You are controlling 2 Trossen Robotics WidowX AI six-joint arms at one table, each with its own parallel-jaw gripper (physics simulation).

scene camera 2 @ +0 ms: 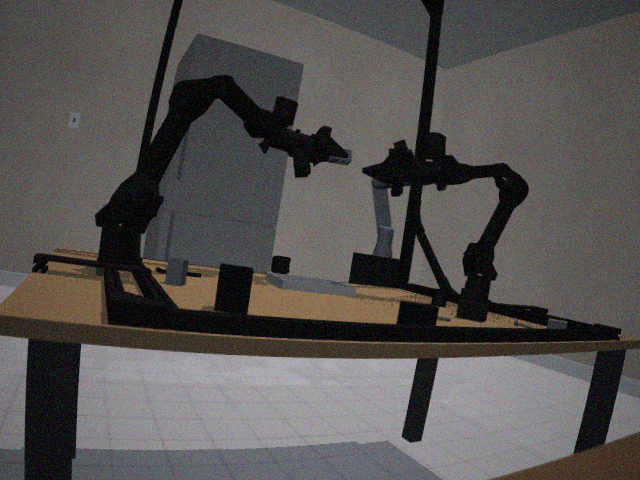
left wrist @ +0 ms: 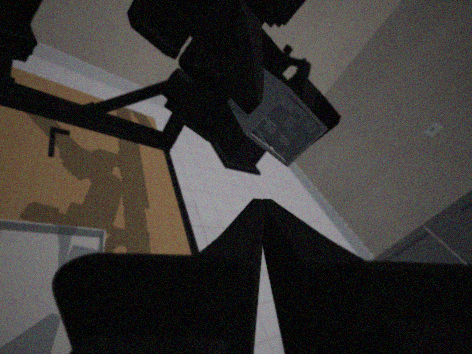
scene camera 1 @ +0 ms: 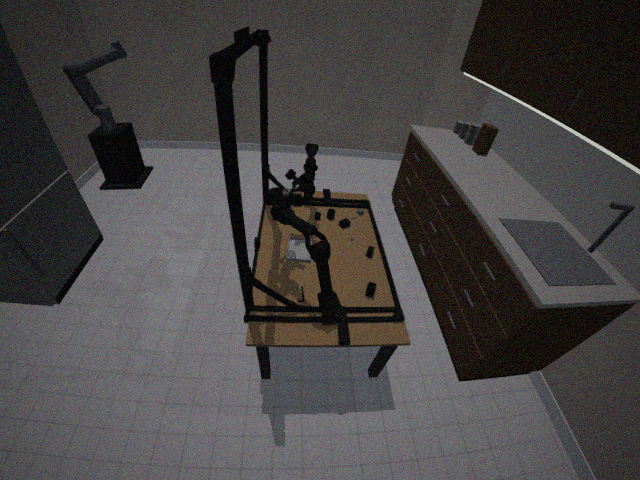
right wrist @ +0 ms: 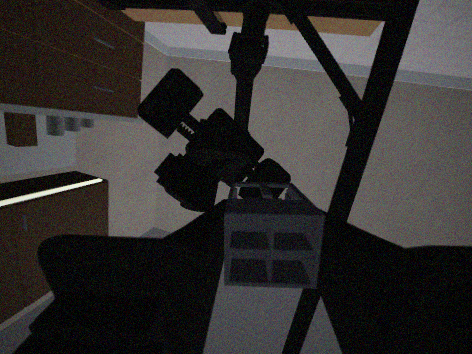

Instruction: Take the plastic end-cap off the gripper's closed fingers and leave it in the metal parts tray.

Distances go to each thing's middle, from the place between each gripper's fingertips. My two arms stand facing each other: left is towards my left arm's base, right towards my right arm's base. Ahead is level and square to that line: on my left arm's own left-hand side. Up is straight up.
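Labels:
My left hand is 130 mm to the left of the grey metal parts tray (scene camera 2: 284,281), 40 mm short of it and 300 mm above it.
The grey metal parts tray, measured from my right hand, is 7 cm ahead, 9 cm to the right and 33 cm below.

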